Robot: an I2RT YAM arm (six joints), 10 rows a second.
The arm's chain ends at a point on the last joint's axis. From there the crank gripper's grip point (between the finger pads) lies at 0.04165 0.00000 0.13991 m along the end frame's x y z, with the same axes.
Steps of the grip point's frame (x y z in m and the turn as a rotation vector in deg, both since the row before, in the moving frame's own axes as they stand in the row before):
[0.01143 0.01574 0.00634 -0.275 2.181 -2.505]
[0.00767 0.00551 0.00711 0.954 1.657 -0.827]
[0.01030 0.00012 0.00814 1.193 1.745 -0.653]
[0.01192 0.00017 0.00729 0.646 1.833 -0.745]
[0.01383 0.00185 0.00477 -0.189 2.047 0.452]
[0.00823 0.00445 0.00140 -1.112 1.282 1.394]
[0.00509 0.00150 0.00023 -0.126 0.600 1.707]
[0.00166 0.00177 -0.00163 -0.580 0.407 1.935]
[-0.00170 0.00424 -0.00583 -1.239 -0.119 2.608]
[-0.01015 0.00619 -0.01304 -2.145 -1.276 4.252]
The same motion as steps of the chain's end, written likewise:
[0.00616 0.01701 0.00802 -0.275 2.181 -2.505]
[0.00366 0.00846 0.00840 0.954 1.657 -0.827]
[0.00608 0.00352 0.00951 1.193 1.745 -0.653]
[0.00748 0.00231 0.00871 0.646 1.833 -0.745]
[0.00886 0.00104 0.00635 -0.189 2.047 0.452]
[0.00516 0.00069 0.00240 -1.112 1.282 1.394]
[0.00365 -0.00007 0.00068 -0.126 0.600 1.707]
[0.00072 -0.00107 -0.00132 -0.580 0.407 1.935]
[-0.00130 -0.00067 -0.00586 -1.239 -0.119 2.608]
[-0.00672 -0.00203 -0.01378 -2.145 -1.276 4.252]

